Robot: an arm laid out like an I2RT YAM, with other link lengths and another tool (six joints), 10 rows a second.
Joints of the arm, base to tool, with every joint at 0 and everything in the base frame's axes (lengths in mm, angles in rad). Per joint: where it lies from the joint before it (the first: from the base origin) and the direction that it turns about. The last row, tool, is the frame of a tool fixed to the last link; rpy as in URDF.
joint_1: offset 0 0 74.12 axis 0 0 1
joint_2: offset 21 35.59 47.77 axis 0 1 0
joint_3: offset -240.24 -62.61 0 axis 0 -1 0
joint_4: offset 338.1 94.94 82.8 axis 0 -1 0
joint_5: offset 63.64 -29.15 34.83 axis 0 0 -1
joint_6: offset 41.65 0 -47.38 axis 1 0 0
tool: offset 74 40 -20 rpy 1.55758 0.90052 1.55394
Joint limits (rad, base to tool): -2.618..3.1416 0..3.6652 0..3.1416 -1.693..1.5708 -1.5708..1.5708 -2.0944..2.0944
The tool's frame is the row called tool.
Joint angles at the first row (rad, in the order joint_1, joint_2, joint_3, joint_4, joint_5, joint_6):
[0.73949 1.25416 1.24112 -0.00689 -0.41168 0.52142]
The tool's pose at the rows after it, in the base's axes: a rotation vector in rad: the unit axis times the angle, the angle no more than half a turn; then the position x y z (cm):
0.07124, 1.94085, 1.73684, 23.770, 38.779, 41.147
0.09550, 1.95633, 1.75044, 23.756, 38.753, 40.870
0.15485, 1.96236, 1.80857, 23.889, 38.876, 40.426
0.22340, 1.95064, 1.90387, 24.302, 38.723, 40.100
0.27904, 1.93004, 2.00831, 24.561, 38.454, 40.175
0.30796, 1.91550, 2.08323, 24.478, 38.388, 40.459
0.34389, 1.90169, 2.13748, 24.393, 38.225, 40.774
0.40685, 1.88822, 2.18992, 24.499, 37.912, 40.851
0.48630, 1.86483, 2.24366, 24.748, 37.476, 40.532
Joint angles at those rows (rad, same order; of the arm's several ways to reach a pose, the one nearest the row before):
[0.74015 1.25490 1.23747 -0.02292 -0.41265 0.53060]
[0.73945 1.25214 1.22710 -0.02226 -0.41590 0.55448]
[0.73867 1.25174 1.19727 0.02286 -0.42427 0.62756]
[0.72621 1.25166 1.15611 0.10605 -0.45288 0.73114]
[0.71438 1.25173 1.12273 0.19303 -0.48604 0.83713]
[0.71330 1.25325 1.10723 0.24987 -0.50608 0.90930]
[0.71330 1.24829 1.09355 0.28766 -0.51089 0.96909]
[0.71043 1.23923 1.07075 0.32490 -0.50622 1.04045]
[0.70587 1.22708 1.03241 0.37657 -0.49243 1.11981]

